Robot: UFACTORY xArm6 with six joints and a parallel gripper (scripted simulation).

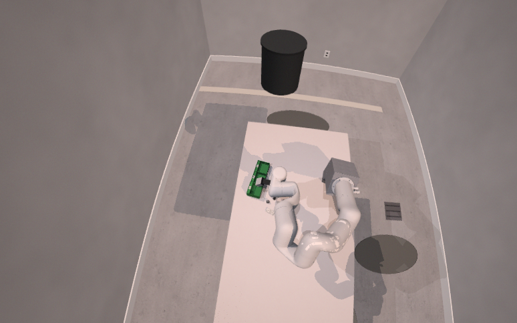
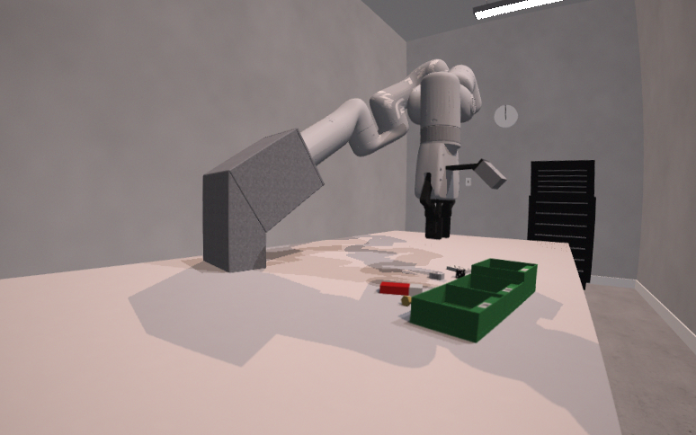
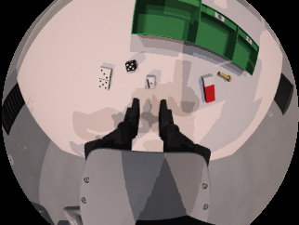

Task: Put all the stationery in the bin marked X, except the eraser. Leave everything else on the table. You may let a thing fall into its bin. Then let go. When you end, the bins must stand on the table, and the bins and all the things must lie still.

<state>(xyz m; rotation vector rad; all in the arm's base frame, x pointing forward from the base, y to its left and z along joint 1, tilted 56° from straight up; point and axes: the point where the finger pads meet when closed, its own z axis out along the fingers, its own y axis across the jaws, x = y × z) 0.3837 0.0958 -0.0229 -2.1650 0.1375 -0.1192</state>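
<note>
Right now the grey object is 90 mm below my hand. Also, from my hand: red block 120 mm to the right, 90 mm below; then white domino 10 mm ahead, 90 mm to the left, 90 mm below; then black die 40 mm ahead, 30 mm to the left, 90 mm below.
</note>
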